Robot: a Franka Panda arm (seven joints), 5 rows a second.
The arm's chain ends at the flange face. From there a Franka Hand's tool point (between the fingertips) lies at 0.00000 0.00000 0.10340 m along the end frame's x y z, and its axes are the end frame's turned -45 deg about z.
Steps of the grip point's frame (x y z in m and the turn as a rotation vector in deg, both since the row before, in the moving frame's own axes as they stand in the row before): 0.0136, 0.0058, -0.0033, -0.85, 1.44, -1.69; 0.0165, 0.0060, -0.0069, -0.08, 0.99, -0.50; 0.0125, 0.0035, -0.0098, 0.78, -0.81, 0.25; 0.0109, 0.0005, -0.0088, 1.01, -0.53, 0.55; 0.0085, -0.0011, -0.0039, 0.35, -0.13, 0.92
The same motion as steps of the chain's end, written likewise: 0.0108, -0.0047, -0.0033, 0.42, 1.62, -1.69; 0.0145, -0.0063, -0.0069, 0.64, 0.76, -0.50; 0.0133, -0.0064, -0.0098, -0.02, -1.12, 0.25; 0.0100, -0.0067, -0.0088, 0.34, -1.09, 0.55; 0.0058, -0.0065, -0.0039, 0.16, -0.34, 0.92
